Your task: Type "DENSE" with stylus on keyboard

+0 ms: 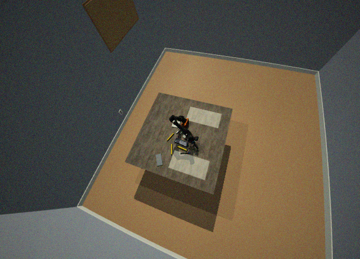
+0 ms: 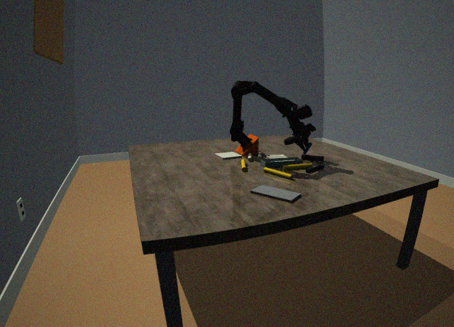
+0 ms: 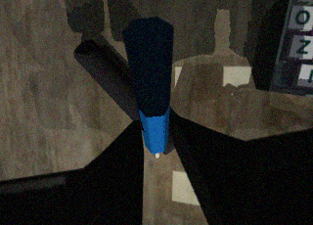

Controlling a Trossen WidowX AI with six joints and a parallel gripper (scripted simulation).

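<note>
My gripper tip is now 17 cm short of the blue-capped pen, 3 cm to the left of it and 4 cm above it. Round my gripper tip: grey slab: 39 cm ahead, 38 cm to the right, 5 cm below; yellow marker: 2 cm ahead, 36 cm to the right, 4 cm below; blue stylus: 1 cm behind, 1 cm below.
</note>
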